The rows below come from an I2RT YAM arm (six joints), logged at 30 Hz.
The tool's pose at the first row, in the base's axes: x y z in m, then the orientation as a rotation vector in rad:
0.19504 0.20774 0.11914 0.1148 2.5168 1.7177
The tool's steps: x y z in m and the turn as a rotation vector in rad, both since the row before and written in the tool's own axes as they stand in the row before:
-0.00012 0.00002 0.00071 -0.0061 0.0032 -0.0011
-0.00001 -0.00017 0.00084 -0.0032 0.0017 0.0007
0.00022 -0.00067 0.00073 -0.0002 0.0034 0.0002
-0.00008 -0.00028 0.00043 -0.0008 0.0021 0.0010
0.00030 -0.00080 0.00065 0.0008 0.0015 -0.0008
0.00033 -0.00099 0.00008 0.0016 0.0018 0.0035
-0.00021 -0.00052 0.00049 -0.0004 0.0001 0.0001
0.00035 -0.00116 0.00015 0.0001 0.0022 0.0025
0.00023 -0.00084 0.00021 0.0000 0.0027 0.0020
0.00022 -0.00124 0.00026 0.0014 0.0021 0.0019
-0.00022 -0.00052 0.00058 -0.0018 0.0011 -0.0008
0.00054 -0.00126 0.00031 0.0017 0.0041 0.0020
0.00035 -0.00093 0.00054 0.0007 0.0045 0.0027
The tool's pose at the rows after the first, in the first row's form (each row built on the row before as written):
0.19524 0.20839 0.11891 0.1103 2.5132 1.7264
0.19535 0.20911 0.11845 0.1095 2.5118 1.7314
0.19521 0.20957 0.11756 0.1069 2.5141 1.7334
0.19533 0.20986 0.11715 0.1064 2.5152 1.7358
0.19509 0.21021 0.11616 0.1042 2.5167 1.7353
0.19476 0.20997 0.11520 0.1073 2.5207 1.7355
0.19501 0.21022 0.11455 0.1073 2.5205 1.7361
0.19466 0.20998 0.11340 0.1087 2.5231 1.7380
0.19444 0.20990 0.11254 0.1090 2.5257 1.7401
0.19423 0.20972 0.11128 0.1097 2.5292 1.7401
0.19450 0.21005 0.11059 0.1076 2.5280 1.7426
0.19397 0.20994 0.10929 0.1068 2.5332 1.7432
0.19365 0.21014 0.10822 0.1065 2.5380 1.7455

